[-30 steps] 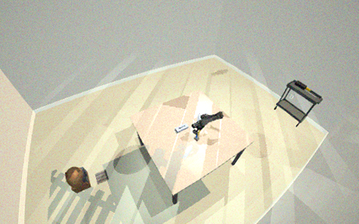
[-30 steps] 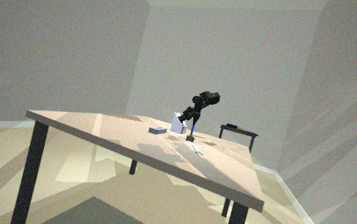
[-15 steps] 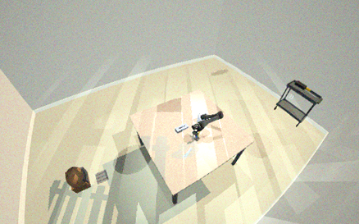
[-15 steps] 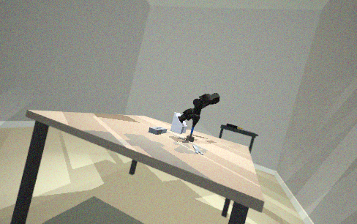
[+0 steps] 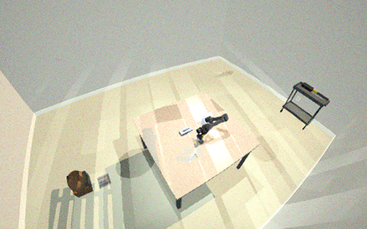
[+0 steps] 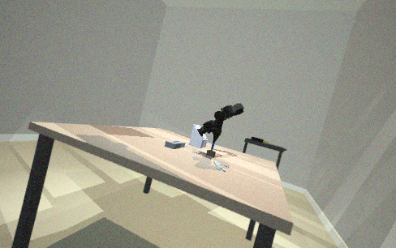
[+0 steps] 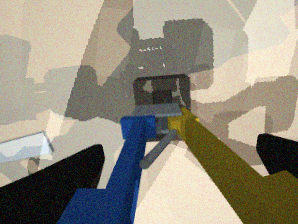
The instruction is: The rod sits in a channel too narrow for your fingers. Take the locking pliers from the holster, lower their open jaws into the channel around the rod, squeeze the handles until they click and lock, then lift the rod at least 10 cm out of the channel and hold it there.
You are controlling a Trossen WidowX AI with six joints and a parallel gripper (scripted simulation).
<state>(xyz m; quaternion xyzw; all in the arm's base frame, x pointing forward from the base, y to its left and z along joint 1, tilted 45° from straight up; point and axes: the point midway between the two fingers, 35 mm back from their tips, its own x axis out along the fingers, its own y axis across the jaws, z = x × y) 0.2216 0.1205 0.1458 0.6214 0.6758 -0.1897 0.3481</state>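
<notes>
Now: the grey link bar 1 cm ahead of my gripper tip. Also, from my gripper tip: holster 1 cm ahead, 9 cm below; channel block 8 cm ahead, 25 cm to the right, 8 cm below; yellow handle 2 cm behind.
</notes>
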